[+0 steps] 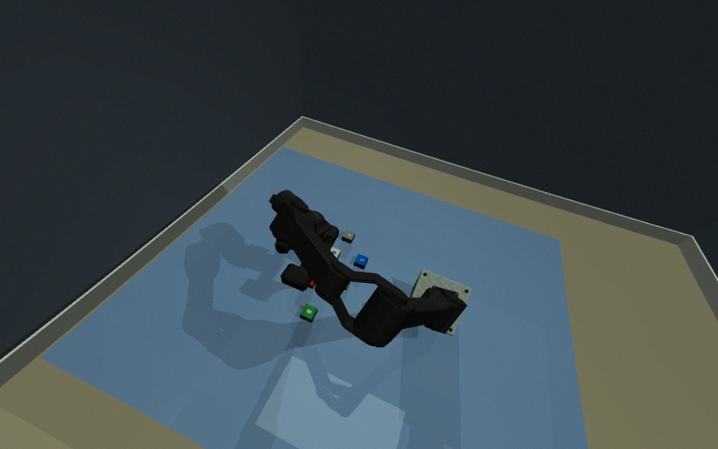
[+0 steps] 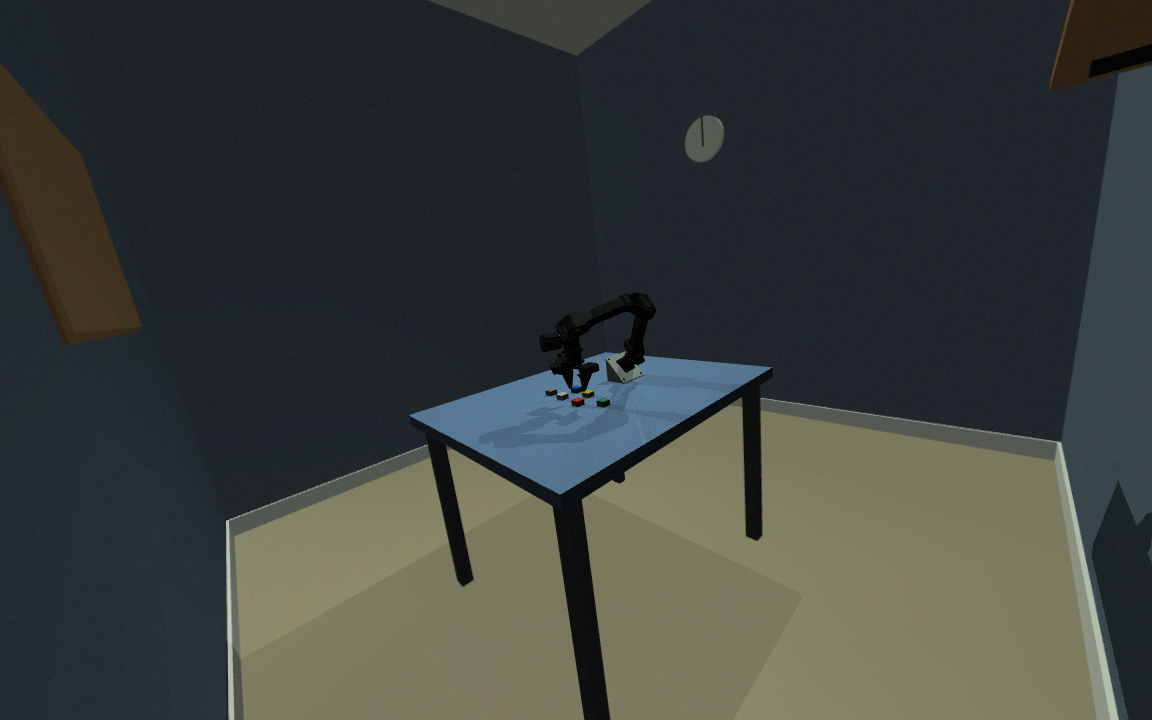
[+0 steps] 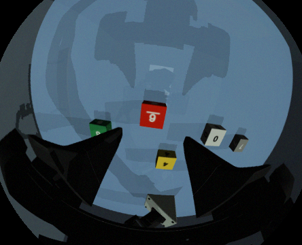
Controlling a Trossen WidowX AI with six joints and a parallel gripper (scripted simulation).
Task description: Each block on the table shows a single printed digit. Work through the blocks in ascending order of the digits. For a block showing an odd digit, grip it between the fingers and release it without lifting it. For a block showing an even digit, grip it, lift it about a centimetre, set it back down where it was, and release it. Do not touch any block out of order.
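Now: gripper tip 1 cm short of the red block and 4 cm above it. Also, from my gripper tip: yellow block: 8 cm behind, 3 cm to the right, 4 cm below; green block: 3 cm behind, 9 cm to the left, 4 cm below; white block: 2 cm behind, 10 cm to the right, 4 cm below.
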